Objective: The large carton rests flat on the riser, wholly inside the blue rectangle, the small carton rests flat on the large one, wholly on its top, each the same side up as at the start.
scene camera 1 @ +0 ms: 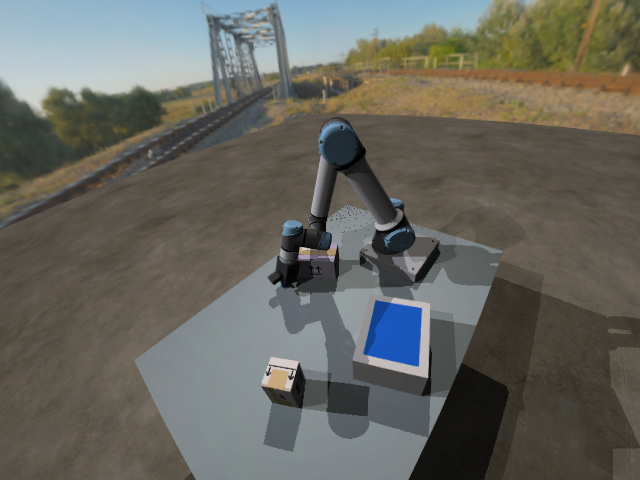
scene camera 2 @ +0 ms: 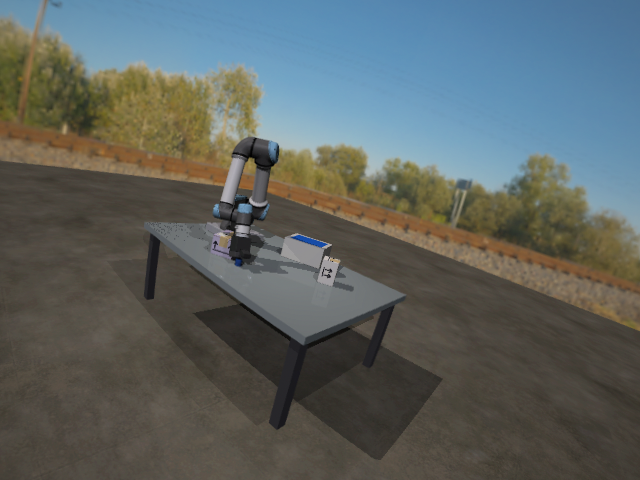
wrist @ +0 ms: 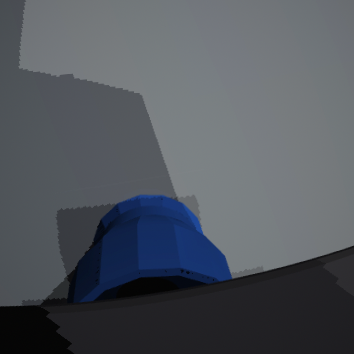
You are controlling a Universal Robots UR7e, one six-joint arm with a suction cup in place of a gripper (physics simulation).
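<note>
The large lilac carton (scene camera 1: 326, 266) (scene camera 2: 217, 249) stands on the table near the arm's base, tan tape on top, arrows on its side pointing up. My suction cup (scene camera 1: 283, 285) (scene camera 2: 238, 262) (wrist: 147, 220) is low over the table beside the large carton, with no carton on it; whether it touches the table I cannot tell. The arm hides part of the large carton; it does not show in the wrist view. The small white carton (scene camera 1: 279, 381) (scene camera 2: 327, 271) stands on the table, apart from the riser. The pale riser (scene camera 1: 390, 377) (scene camera 2: 302, 253) bears the blue rectangle (scene camera 1: 395, 333) (scene camera 2: 311, 241), with no carton on it.
The arm's dark base plate (scene camera 1: 421, 260) stands at the back of the grey table (scene camera 1: 217, 392) (scene camera 2: 289, 304). The riser stands near one long edge of the table. The forearm and wrist reach down close to the large carton.
</note>
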